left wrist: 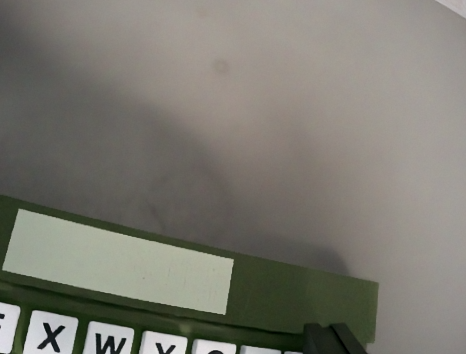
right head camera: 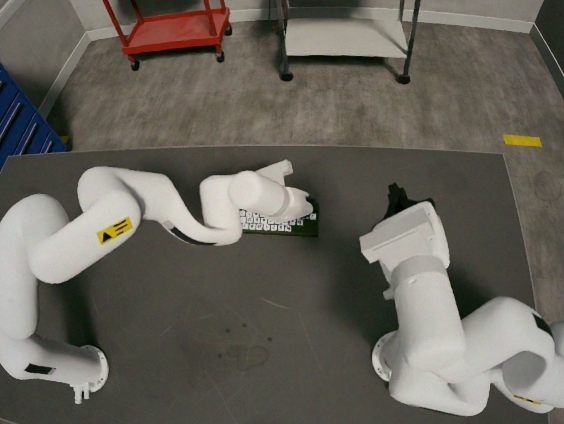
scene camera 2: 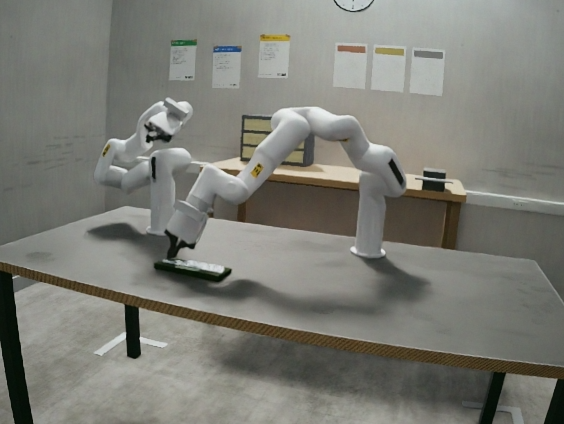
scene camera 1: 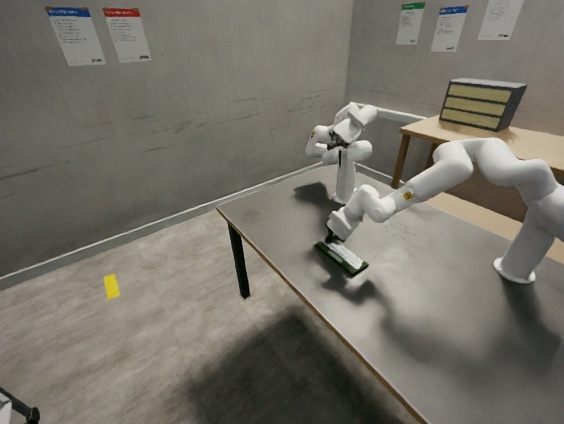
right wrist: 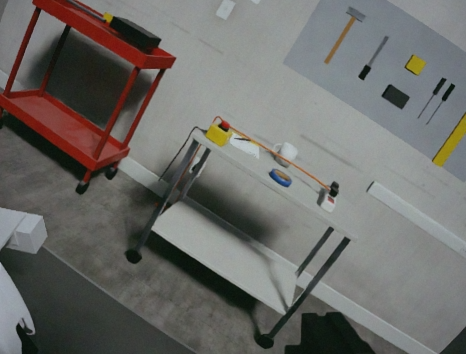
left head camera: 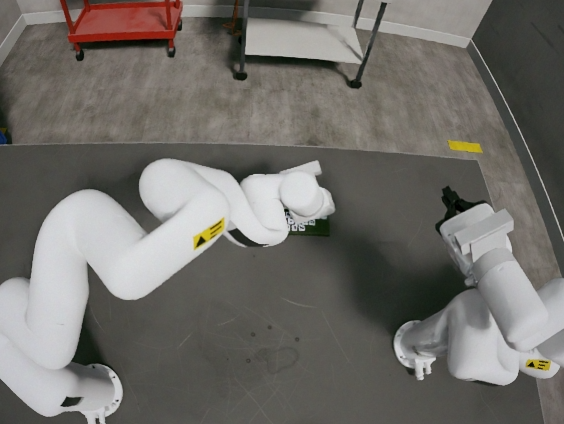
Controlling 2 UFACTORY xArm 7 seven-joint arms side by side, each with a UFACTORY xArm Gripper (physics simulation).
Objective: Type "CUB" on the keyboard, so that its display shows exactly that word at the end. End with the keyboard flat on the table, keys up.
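Note:
A green keyboard (left head camera: 320, 231) (right head camera: 306, 231) (scene camera 1: 358, 272) (scene camera 2: 192, 273) (left wrist: 300, 295) with white letter keys lies flat on the table, keys up. Its pale display (left wrist: 117, 261) shows no letters in the left wrist view. An X key (left wrist: 51, 338) and a W key (left wrist: 110, 344) show below the display. My left gripper (scene camera 1: 330, 238) (scene camera 2: 171, 255) (left wrist: 327, 335) is shut and empty. Its tips are at the key row near the display's right-hand end and hide the keys there; contact cannot be told. My right gripper (left head camera: 446, 192) (right head camera: 395, 189) (right wrist: 322, 320) is shut and empty, high above the table's right side.
The grey table (left head camera: 225, 330) (scene camera 2: 300, 280) carries both arm bases. A red cart (left head camera: 117, 36) (right wrist: 95, 162) and a grey trolley (right head camera: 345, 55) (right wrist: 180, 235) stand on the floor beyond it. A wooden side table (scene camera 2: 330, 175) with a drawer box (scene camera 2: 255, 137) stands behind the arms.

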